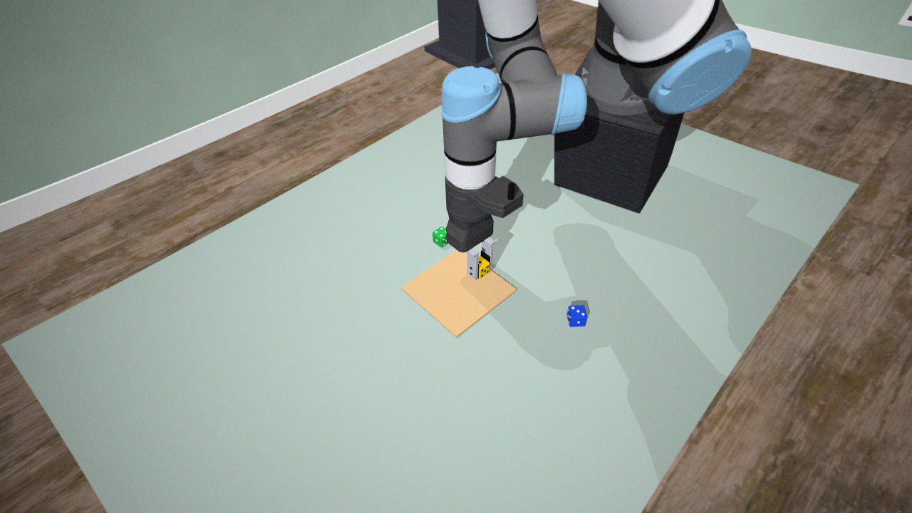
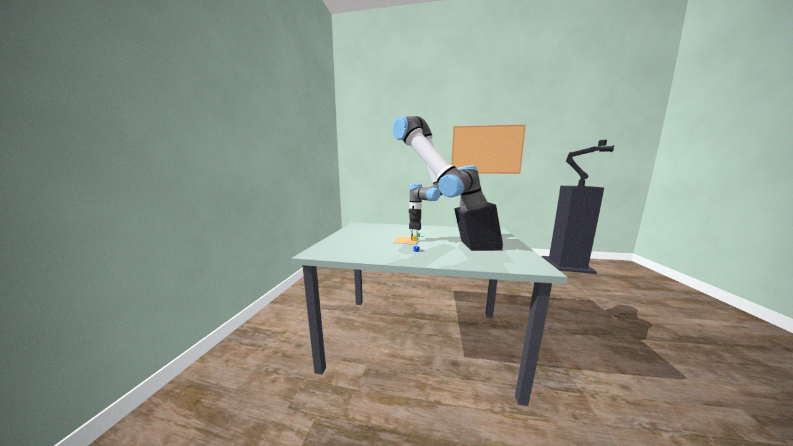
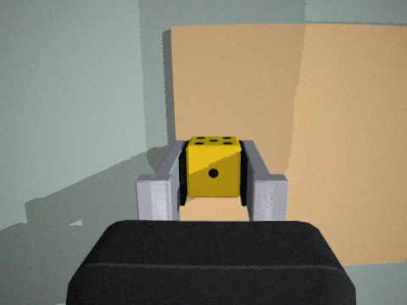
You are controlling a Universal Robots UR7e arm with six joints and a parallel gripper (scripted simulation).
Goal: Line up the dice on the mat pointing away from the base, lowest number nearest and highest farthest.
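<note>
Now: hand 10 mm above the yellow die. The rest, counted from my hand: blue die 40 mm behind, 180 mm to the left, 20 mm below; green die 10 mm behind, 110 mm to the right, 20 mm below; orange mat 50 mm ahead, 30 mm below.
</note>
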